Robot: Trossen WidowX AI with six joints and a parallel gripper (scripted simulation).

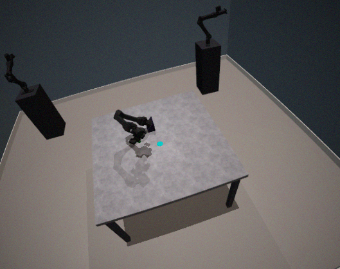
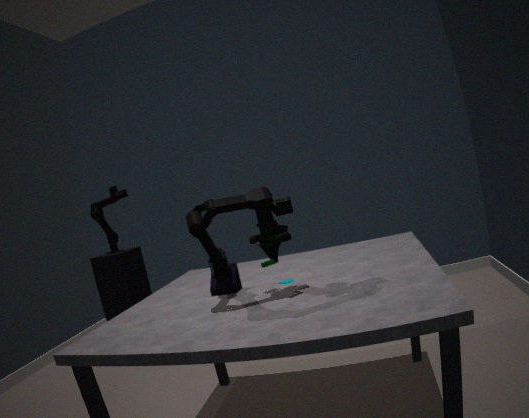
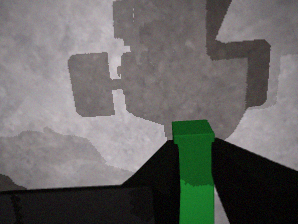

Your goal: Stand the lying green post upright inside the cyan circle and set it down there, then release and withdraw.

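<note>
Right now the cyan circle is 180 mm to the left of my gripper tip, 130 mm below it and 20 mm behind it. The rest, counted from my gripper tip: green post (20 mm to the right, 10 mm behind).
</note>
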